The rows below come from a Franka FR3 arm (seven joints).
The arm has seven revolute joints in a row. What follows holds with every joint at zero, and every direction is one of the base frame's.
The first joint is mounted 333 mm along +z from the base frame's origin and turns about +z.
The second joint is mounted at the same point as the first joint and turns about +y.
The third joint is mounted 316 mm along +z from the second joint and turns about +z.
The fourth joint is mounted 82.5 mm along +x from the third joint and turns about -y.
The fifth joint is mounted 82.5 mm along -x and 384 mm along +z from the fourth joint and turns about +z.
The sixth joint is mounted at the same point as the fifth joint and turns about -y.
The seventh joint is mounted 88 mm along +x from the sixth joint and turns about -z.
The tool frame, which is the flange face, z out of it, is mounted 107 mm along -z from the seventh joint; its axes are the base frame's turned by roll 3.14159, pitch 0 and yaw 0 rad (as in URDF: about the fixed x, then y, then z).
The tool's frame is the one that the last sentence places.
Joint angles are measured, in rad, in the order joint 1, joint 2, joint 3, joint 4, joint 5, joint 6, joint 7. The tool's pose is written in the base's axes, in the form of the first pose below.
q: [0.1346 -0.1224 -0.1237 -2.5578 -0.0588 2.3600 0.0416]
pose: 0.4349, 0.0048, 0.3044, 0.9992, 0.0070, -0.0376, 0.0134
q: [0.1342 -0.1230 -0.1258 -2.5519 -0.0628 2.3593 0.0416]
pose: 0.4369, 0.0037, 0.3069, 0.9993, 0.0072, -0.0347, 0.0145
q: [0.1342 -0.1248 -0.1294 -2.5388 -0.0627 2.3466 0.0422]
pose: 0.4401, 0.0020, 0.3118, 0.9993, 0.0048, -0.0337, 0.0144
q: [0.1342 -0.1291 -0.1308 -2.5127 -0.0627 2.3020 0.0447]
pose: 0.4440, 0.0009, 0.3205, 0.9991, 0.0021, -0.0408, 0.0151
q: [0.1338 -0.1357 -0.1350 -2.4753 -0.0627 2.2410 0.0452]
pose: 0.4494, -0.0018, 0.3339, 0.9987, -0.0014, -0.0493, 0.0156
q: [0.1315 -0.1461 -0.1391 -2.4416 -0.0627 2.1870 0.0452]
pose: 0.4537, -0.0054, 0.3483, 0.9984, -0.0056, -0.0544, 0.0155
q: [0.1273 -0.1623 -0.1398 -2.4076 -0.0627 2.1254 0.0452]
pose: 0.4564, -0.0084, 0.3653, 0.9980, -0.0091, -0.0602, 0.0154
